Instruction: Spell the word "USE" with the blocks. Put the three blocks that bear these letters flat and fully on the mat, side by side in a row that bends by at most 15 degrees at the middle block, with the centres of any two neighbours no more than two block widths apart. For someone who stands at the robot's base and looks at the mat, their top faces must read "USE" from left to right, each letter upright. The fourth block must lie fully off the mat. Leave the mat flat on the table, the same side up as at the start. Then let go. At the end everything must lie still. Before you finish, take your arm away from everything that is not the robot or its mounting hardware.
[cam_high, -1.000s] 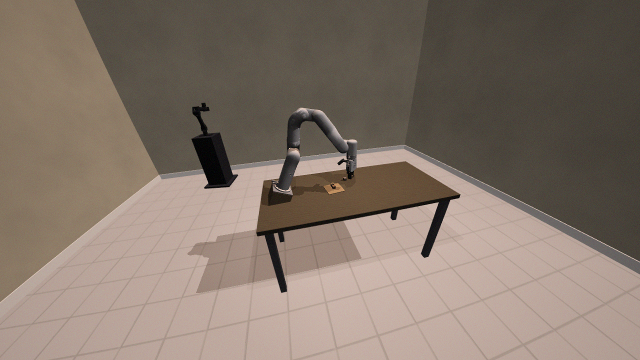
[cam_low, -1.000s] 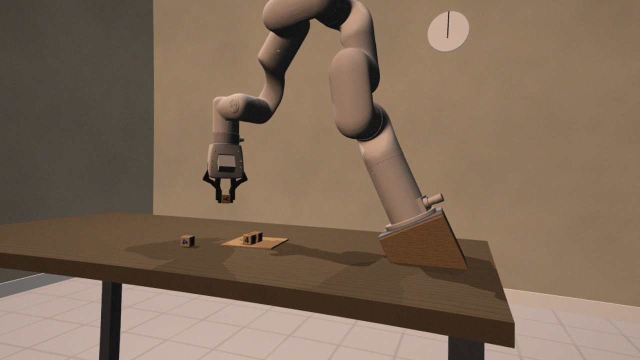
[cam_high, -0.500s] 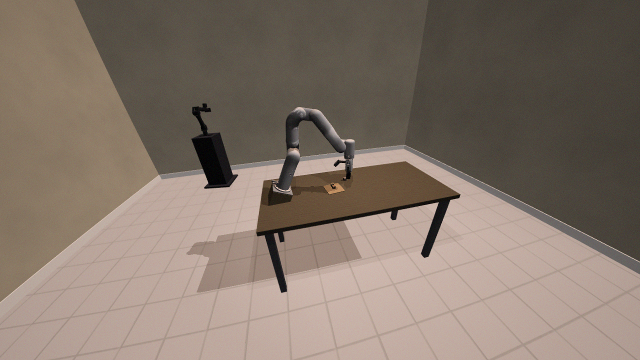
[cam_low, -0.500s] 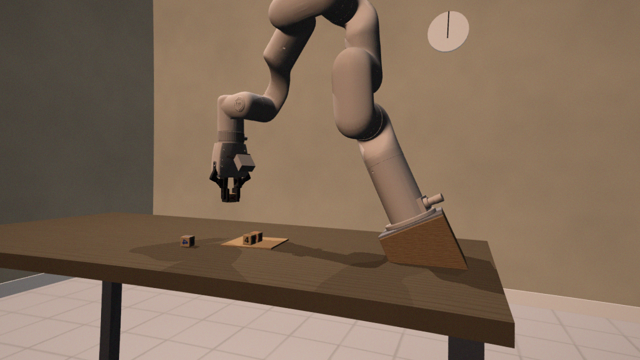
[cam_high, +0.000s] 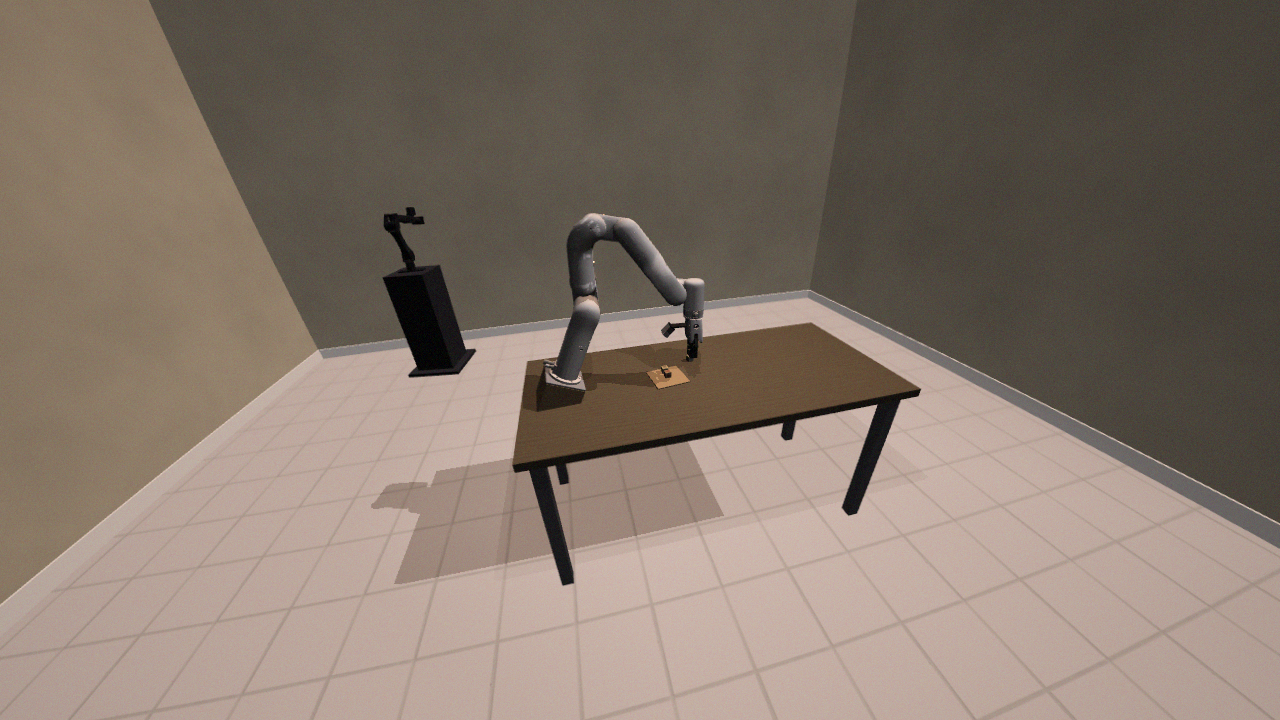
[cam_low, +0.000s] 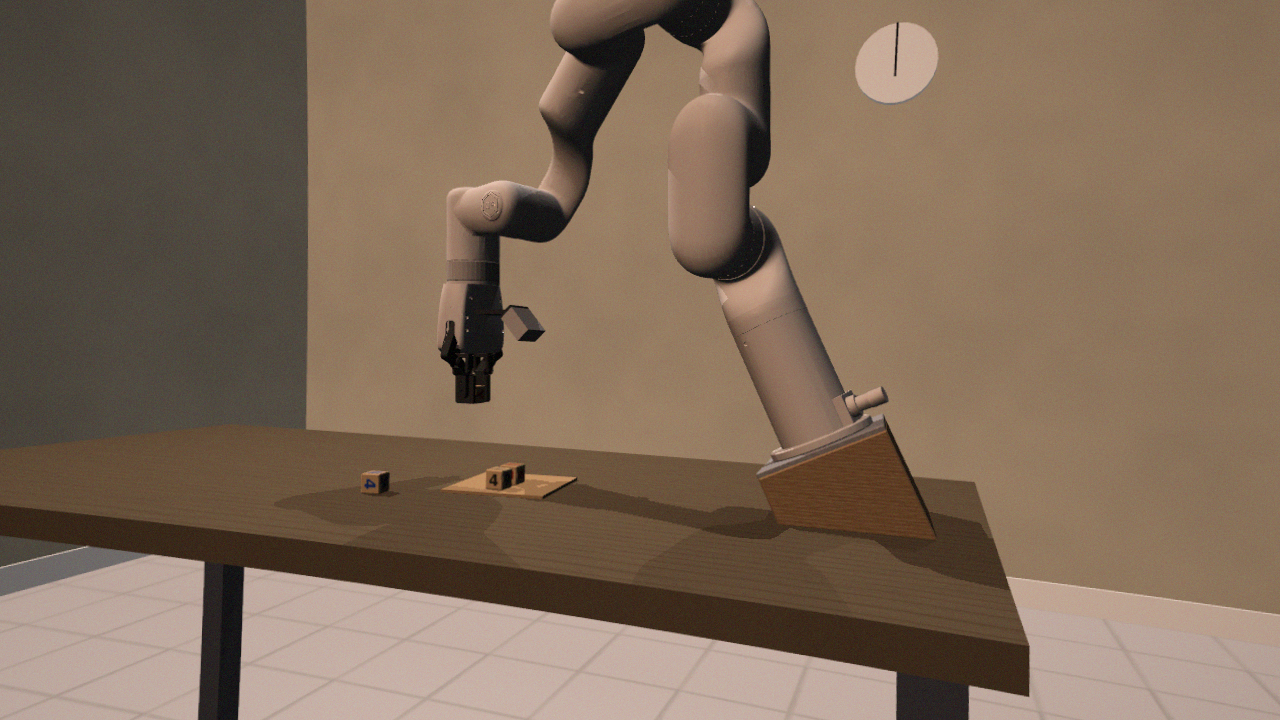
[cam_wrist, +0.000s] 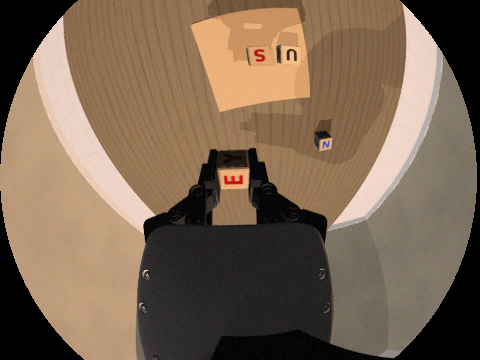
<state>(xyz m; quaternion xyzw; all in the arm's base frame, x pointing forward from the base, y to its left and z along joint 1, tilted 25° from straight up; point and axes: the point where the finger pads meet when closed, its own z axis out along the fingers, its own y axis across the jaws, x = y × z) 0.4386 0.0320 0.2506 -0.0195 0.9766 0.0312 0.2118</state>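
Right now the tan mat is 130 mm below my hand, 100 mm behind it and 20 mm to the left of it.
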